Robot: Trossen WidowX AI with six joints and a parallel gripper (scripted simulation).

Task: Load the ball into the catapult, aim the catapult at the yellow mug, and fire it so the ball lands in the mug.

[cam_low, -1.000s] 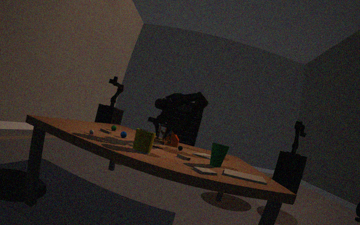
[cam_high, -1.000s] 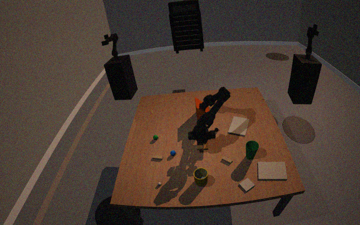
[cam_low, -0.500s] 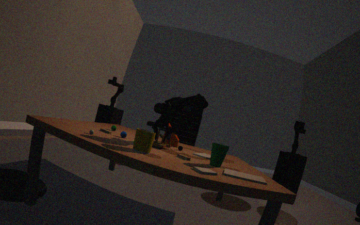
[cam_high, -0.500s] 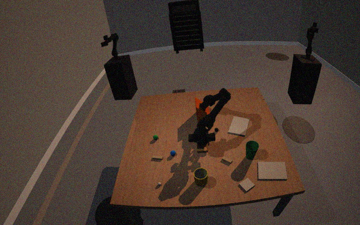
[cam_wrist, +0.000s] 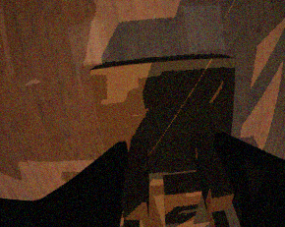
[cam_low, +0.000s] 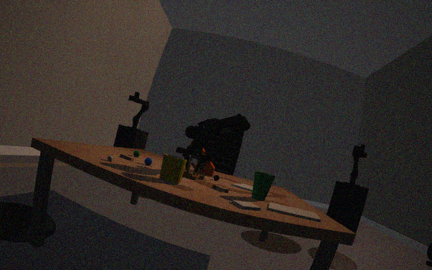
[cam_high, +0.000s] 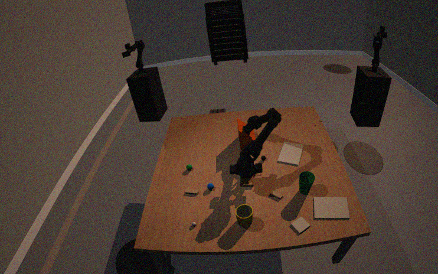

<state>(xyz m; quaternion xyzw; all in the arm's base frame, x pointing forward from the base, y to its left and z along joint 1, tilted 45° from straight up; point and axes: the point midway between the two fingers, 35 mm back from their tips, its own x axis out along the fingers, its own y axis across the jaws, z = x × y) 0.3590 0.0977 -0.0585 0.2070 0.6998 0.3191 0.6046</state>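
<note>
Right now my gripper tip is 20 cm past the dark ball, 9 cm to the right of it and 2 cm above it. Also, from my gripper tip: yellow mug (29 cm ahead, 2 cm to the left); small wooden catapult (7 cm behind, 2 cm above, 1 cm to the left); blue ball (21 cm to the right, 6 cm ahead, 1 cm below).
</note>
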